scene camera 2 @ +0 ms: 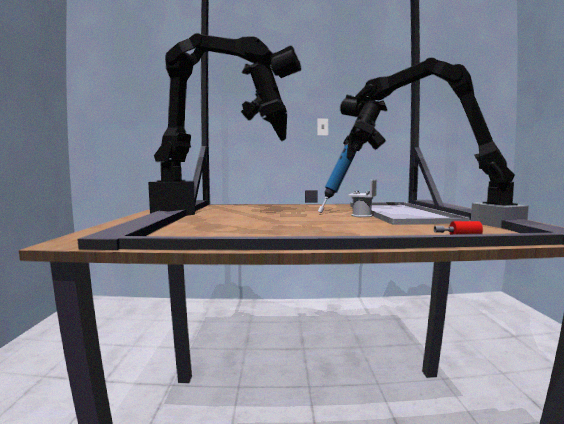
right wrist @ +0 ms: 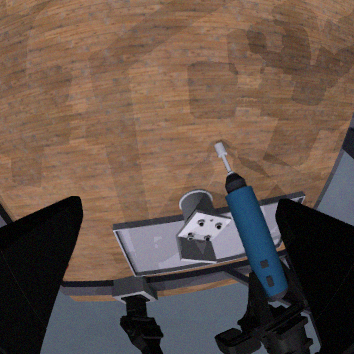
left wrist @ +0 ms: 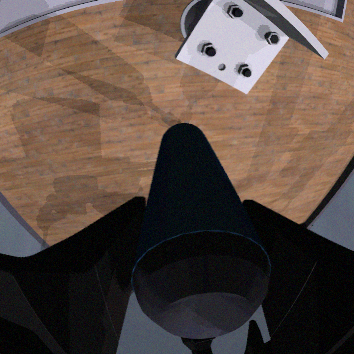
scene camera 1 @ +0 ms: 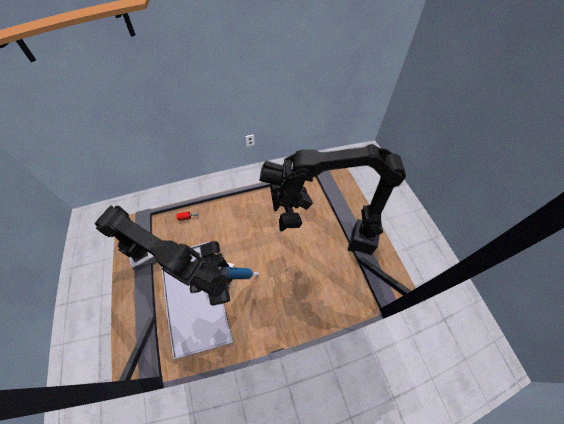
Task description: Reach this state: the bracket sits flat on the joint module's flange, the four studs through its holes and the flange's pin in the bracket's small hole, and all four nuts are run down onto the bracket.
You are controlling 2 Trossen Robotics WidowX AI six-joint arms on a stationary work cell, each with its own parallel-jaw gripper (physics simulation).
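Frame: origin at the left arm's base, x ahead, y left, z up, level; millimetres.
Seen in the pictures: left gripper, fingertip midpoint: [scene camera 2: 346, 159] [right wrist: 264, 265] [left wrist: 193, 208] [scene camera 1: 229, 273]; right gripper, fingertip midpoint: [scene camera 2: 283, 140] [right wrist: 181, 208] [scene camera 1: 278, 220]; left arm's base, origin of the base link: [scene camera 2: 499, 204] [right wrist: 135, 298] [scene camera 1: 139, 252]; right arm's base, origin of the base link: [scene camera 2: 171, 181] [scene camera 1: 367, 232].
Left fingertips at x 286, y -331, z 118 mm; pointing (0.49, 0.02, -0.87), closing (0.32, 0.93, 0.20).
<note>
Pixels of each thing's top centre, then the offset from my left fingertips to it. Level surfaces: height alone.
- grey joint module, middle of its top: [left wrist: 243, 44] [right wrist: 204, 232] [scene camera 2: 362, 191] dz -98, dx -18, dy +68 mm
- shallow white tray, middle of its top: [right wrist: 214, 243] [scene camera 2: 399, 208] [scene camera 1: 192, 295] dz -156, dx -167, dy +62 mm
- red-handled tool, middle of its top: [scene camera 2: 457, 221] [scene camera 1: 186, 213] dz -138, dx -33, dy +413 mm
- table, its level: dz -172 mm
The grey joint module [scene camera 2: 362, 208] [left wrist: 187, 20] [right wrist: 194, 201] stands on the table beside the tray. The bracket [left wrist: 250, 55] [right wrist: 207, 226] lies on its top, one wall upright. A stud and nut show at each of four holes; how far down the nuts are, and whether the pin fills the small hole, I cannot tell. My left gripper [scene camera 2: 353, 149] [left wrist: 193, 208] is shut on the blue nut driver [scene camera 1: 240, 273] [scene camera 2: 339, 171] [right wrist: 252, 222], which is tilted, its pale socket beside the module and apart from the nuts. My right gripper [scene camera 2: 283, 138] [right wrist: 181, 208] is open and empty, high above the table.
The shallow white tray [scene camera 1: 186, 300] [scene camera 2: 415, 220] [right wrist: 150, 255] lies beside the module. A red-handled tool [scene camera 1: 183, 216] [scene camera 2: 466, 228] lies on the table [scene camera 1: 260, 235] beyond the tray in scene camera 1. Dark frame rails edge the table.
</note>
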